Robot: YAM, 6 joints.
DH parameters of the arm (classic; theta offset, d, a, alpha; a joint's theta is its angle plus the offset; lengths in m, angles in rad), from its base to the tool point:
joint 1: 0 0.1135 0.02 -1.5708
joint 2: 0 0 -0.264 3.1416
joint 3: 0.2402 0 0.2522 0
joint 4: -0.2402 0 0.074 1.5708
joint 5: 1.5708 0 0 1.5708
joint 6: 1.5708 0.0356 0 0
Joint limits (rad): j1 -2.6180..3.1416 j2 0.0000..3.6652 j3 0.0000..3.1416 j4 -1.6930..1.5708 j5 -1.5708..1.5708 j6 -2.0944..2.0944
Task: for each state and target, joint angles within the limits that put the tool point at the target. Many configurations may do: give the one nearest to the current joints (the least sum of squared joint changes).
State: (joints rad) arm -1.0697 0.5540 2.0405 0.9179 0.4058 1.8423
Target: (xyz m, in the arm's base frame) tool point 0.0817 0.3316 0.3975
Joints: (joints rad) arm -1.8559 0.0000 1.3136 1.5239 0.4310 1.8423
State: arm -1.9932 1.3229 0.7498 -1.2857 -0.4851 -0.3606
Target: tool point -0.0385 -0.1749 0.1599
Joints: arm -1.8826 1.4638 0.7393 -1.2026 -0.4981 -0.3606
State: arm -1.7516 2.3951 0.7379 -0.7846 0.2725 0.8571
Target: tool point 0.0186 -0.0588 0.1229
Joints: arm -1.2682 2.0690 0.3424 -1.6809 -0.0065 0.8571
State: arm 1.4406 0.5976 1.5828 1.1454 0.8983 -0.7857
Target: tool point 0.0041 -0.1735 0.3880
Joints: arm 1.3966 0.0000 0.7760 1.5708 1.2798 -0.7857
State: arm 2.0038 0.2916 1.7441 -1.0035 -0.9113 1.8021
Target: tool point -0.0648 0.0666 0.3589
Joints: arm 2.0454 0.6620 1.0465 -1.1105 -0.8697 1.8021
